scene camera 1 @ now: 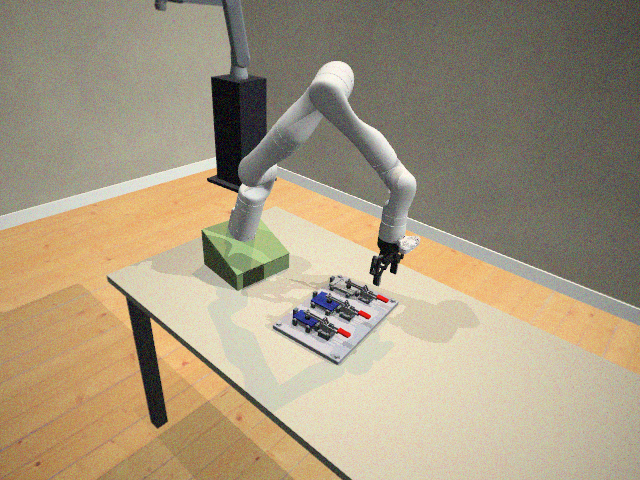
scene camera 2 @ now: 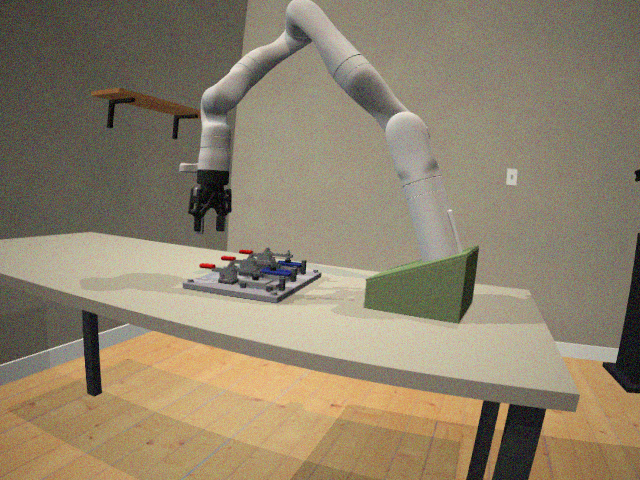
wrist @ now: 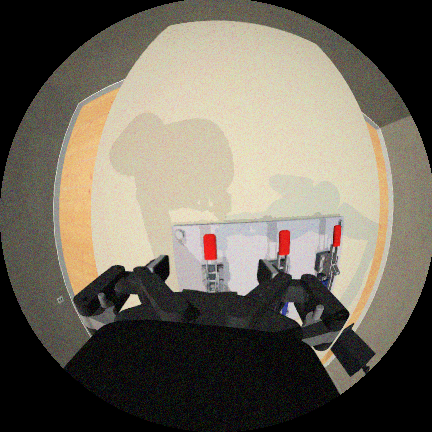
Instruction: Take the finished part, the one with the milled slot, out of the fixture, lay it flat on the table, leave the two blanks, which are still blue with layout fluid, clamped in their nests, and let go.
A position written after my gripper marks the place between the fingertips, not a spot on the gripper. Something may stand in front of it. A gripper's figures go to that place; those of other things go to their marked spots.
Scene:
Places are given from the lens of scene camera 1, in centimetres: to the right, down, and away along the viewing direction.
my gripper (scene camera 1: 384,278): 20, 12, 137
fixture plate (scene camera 1: 359,327): 12, 26, 134

